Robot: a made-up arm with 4 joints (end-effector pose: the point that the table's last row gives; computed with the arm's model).
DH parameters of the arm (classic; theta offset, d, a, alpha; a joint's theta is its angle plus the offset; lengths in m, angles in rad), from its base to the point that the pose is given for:
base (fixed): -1.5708 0.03 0 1.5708
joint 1: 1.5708 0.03 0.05 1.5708
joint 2: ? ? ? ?
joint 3: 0 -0.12 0.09 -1.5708
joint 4: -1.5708 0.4 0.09 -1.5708
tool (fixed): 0 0.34 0 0
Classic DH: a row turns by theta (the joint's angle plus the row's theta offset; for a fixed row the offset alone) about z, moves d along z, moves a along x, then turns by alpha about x.
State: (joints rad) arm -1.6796 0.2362 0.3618 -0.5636
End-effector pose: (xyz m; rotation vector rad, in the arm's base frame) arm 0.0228 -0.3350 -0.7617 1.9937 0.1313 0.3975
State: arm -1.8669 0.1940 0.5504 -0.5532
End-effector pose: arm 0.0538 -0.0849 -0.8057 2.3497 0.0582 0.5083
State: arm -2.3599 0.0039 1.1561 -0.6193
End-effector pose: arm 0.1209 0.5094 -0.4633 -2.6500 0.1649 -0.8446
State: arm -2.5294 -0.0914 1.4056 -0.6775
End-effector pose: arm 0.1175 0.5821 -0.2203 -2.2017 0.2348 -0.8417
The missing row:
joint 2: 0 0.26 0.18 1.5708
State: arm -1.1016 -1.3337 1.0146 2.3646
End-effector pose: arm -0.3303 -0.5464 -0.1362 0.6289 -0.2713 -1.3794
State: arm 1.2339 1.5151 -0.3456 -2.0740
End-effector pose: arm -0.1940 -0.0445 0.7435 -1.1106 0.2679 -0.6318
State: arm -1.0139 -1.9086 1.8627 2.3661
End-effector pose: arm -0.0573 -0.4617 0.2481 -0.2087 0.4656 -1.4551
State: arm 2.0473 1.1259 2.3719 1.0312
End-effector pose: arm 0.1231 -0.2836 0.4135 0.6873 -0.2803 0.6357
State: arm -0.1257 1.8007 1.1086 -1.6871
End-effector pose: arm 0.1130 -0.4376 0.2734 -0.0782 -0.1699 1.0825
